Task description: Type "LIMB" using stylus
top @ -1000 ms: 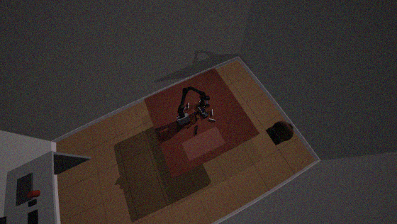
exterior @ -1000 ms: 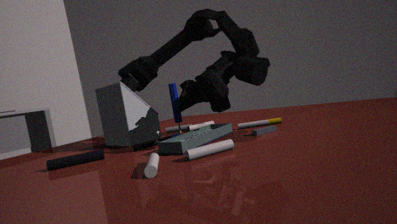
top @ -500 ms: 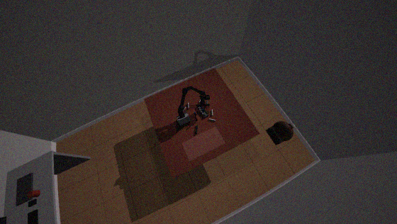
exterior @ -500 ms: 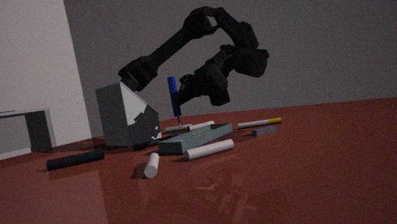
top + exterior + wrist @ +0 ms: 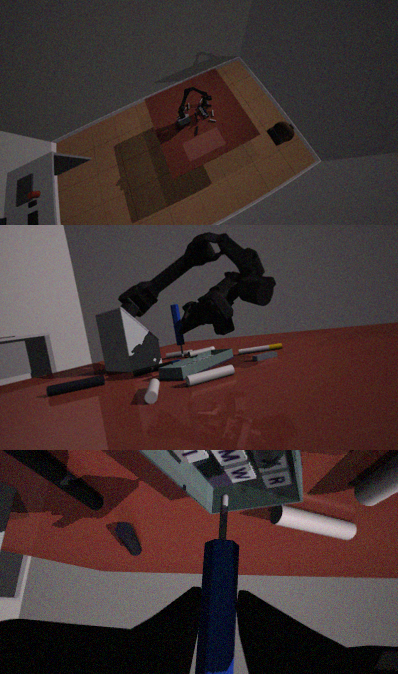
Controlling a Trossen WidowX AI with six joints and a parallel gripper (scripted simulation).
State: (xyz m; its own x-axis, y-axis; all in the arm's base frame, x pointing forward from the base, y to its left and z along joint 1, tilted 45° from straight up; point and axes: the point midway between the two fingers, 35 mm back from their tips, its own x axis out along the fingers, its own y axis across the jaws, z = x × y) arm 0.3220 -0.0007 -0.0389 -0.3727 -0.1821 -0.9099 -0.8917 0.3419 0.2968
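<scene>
The M key is 80 mm below my gripper tip. Also, from my gripper tip: dark blue-capped pen: 130 mm behind, 90 mm below, 60 mm to the left; then blue stylus: 10 mm below; then L key: 80 mm below, 20 mm to the left.
</scene>
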